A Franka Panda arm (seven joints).
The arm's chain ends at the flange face. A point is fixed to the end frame.
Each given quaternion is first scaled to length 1.
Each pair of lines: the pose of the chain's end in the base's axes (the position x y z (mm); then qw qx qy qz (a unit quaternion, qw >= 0)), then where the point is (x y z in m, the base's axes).
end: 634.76 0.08 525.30 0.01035 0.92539 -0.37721 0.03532
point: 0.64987 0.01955 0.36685
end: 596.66 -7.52 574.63 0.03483 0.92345 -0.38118 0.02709
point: 0.60662 0.00564 0.41512
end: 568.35 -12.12 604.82 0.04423 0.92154 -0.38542 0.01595
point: 0.57408 -0.00045 0.44499
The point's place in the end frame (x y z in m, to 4 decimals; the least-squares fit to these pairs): -0.0144 -0.0233 0.1580
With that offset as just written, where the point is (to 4 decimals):
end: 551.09 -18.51 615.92 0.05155 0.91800 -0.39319 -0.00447
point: 0.5503 -0.0065 0.4560
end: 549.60 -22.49 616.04 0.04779 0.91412 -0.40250 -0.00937
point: 0.5482 -0.0088 0.4563
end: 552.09 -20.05 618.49 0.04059 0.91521 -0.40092 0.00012
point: 0.5543 -0.0055 0.4588
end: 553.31 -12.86 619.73 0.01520 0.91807 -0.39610 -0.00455
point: 0.5571 0.0098 0.4610
